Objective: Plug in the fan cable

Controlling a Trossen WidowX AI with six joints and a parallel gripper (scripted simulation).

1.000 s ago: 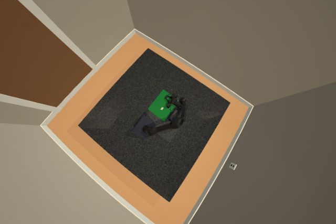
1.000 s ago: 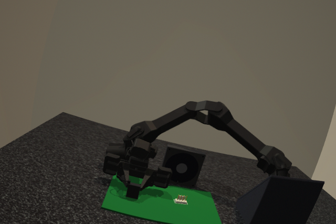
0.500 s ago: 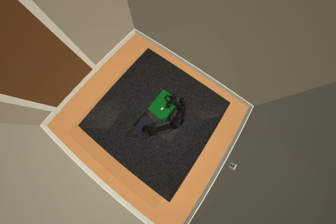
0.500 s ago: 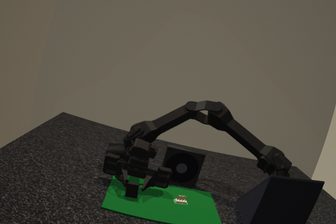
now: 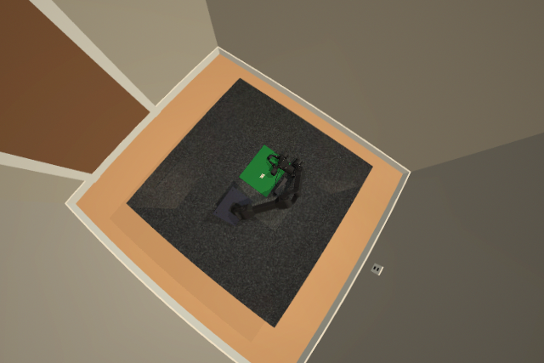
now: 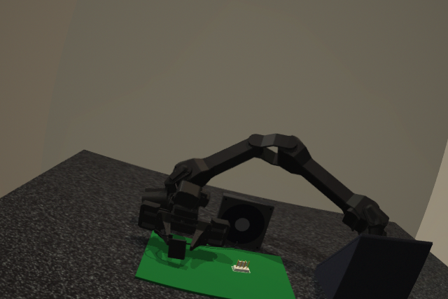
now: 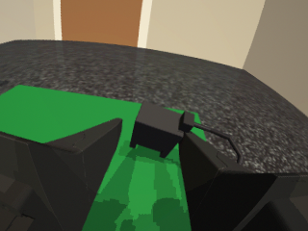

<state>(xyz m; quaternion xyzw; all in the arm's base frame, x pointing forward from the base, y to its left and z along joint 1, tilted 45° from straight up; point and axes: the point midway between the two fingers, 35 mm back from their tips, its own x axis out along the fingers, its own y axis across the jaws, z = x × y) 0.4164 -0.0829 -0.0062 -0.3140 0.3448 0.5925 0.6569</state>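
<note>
My gripper tip is now 9 cm past the green board, 1 cm to the left of it and 6 cm above it. Round my gripper tip: cream four-pin header: 14 cm behind, 2 cm to the right, 4 cm below; black fan plug: 1 cm below; black fan: 15 cm behind, 16 cm to the right, 2 cm above.
</note>
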